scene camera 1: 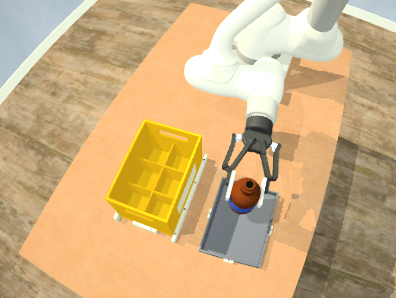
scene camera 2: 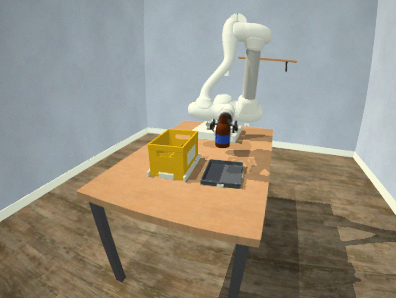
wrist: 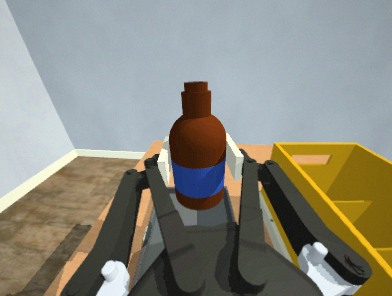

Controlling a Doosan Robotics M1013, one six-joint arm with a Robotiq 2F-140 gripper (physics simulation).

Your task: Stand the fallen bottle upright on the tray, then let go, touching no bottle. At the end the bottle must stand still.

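Where they show: gripper, fingertip midpoint: [scene camera 1: 243, 202] [scene camera 2: 222, 133]; arm's base, link origin: [scene camera 1: 254, 57].
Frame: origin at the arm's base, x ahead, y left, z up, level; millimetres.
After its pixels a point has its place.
Note:
The brown bottle [scene camera 1: 244, 196] @[x 643, y 243, z 221 mm] [scene camera 2: 222, 135] @[x 656, y 249, z 171 mm] [wrist: 197, 142] @[x 589, y 232, z 207 mm] with a blue label stands about upright in the air, neck up. My gripper [scene camera 1: 245, 192] @[x 641, y 245, z 174 mm] [scene camera 2: 223, 127] @[x 641, y 245, z 174 mm] [wrist: 197, 144] @[x 641, y 245, z 174 mm] is shut on its body, one white pad on each side; it comes in from the arm's side, close to level. The grey tray [scene camera 1: 240, 240] @[x 677, y 283, z -47 mm] [scene camera 2: 220, 184] @[x 752, y 284, z -36 mm] [wrist: 154, 230] @[x 618, y 341, z -47 mm] lies on the table. In the scene camera 2 view the bottle's base is well above the tray, with a gap under it. In the scene camera 1 view the bottle overlaps the tray's end nearest the arm.
A yellow crate [scene camera 1: 172, 220] @[x 748, y 96, z 71 mm] [scene camera 2: 162, 167] @[x 791, y -12, z 5 mm] [wrist: 320, 175] @[x 790, y -36, z 34 mm] with compartments stands beside the tray, on its left in the scene views. White rails run along the crate's base. Small white blocks sit at the tray's sides. The arm's base is at the table's far end.

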